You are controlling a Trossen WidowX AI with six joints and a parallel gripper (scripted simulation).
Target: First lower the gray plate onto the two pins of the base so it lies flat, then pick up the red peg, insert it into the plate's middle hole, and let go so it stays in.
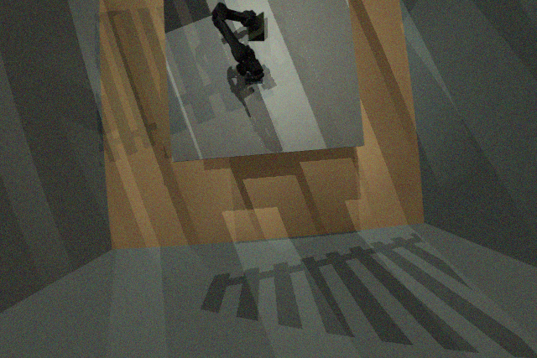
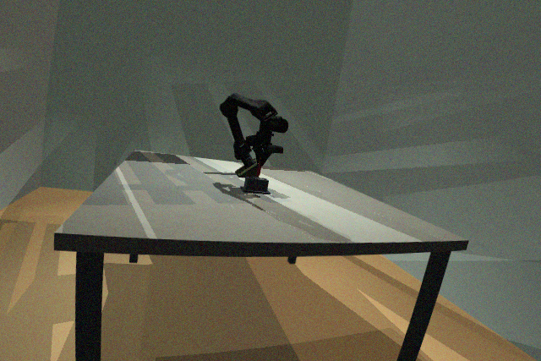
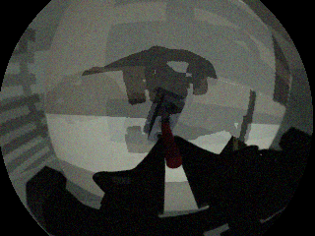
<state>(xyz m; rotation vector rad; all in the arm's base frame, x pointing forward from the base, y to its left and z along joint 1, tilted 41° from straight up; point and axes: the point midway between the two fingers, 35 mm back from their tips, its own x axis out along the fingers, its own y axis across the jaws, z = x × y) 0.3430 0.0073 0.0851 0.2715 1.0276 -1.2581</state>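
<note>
Now: gripper tip right at the red peg. Also, from my gripper tip: base: 11 cm below; plate: 7 cm below.
</note>
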